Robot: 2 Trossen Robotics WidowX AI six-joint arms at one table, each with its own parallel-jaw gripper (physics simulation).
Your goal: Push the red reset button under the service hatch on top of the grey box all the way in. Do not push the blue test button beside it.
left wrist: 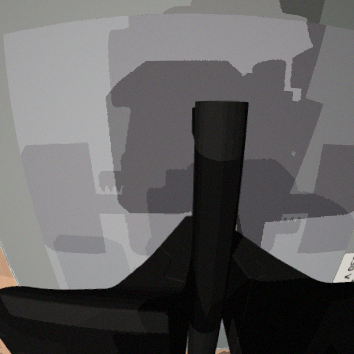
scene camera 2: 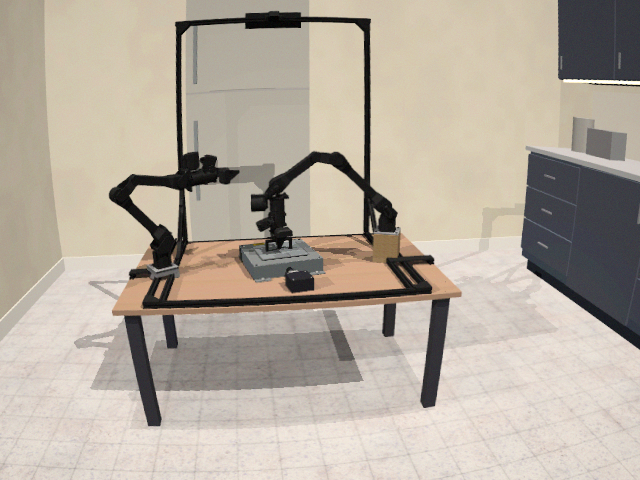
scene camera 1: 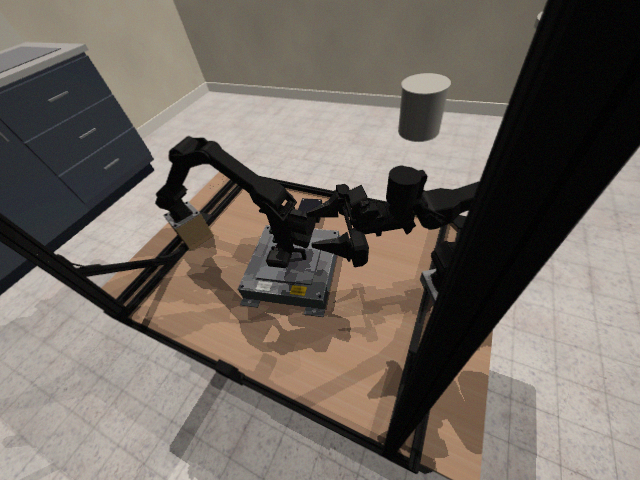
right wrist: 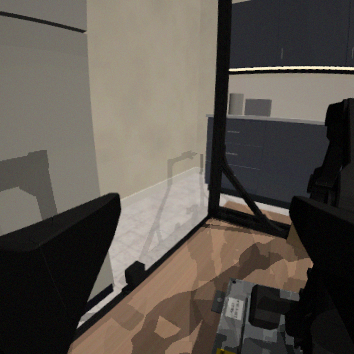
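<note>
The grey box sits mid-table with its service hatch lying flat on top. A black bar handle runs across the hatch. My left gripper is down on the hatch and shut on that handle. The red and blue buttons are hidden under the hatch. My right gripper is open and empty, held high beside the box.
A small black box stands on the table beside the grey box. A tan block holds the left arm's base. A black frame post crosses the view. A yellow danger label marks the box.
</note>
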